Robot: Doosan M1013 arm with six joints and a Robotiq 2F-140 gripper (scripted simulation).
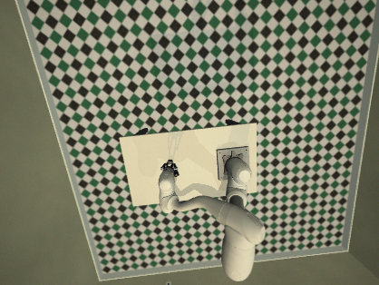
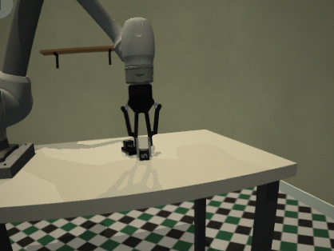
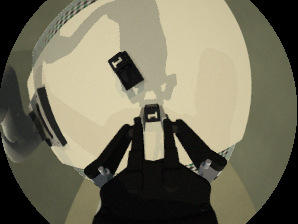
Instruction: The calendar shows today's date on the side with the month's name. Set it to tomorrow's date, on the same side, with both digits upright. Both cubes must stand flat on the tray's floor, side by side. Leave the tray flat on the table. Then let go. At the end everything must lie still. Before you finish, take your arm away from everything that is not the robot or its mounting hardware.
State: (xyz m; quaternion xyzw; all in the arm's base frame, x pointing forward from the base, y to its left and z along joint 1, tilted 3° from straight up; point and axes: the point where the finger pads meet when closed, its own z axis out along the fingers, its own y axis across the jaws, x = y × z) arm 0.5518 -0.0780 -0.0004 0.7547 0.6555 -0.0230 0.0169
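The black calendar cube lies 30 mm below my hand. Also, from my hand: calendar tray 110 mm to the left, 30 mm below, 30 mm behind.
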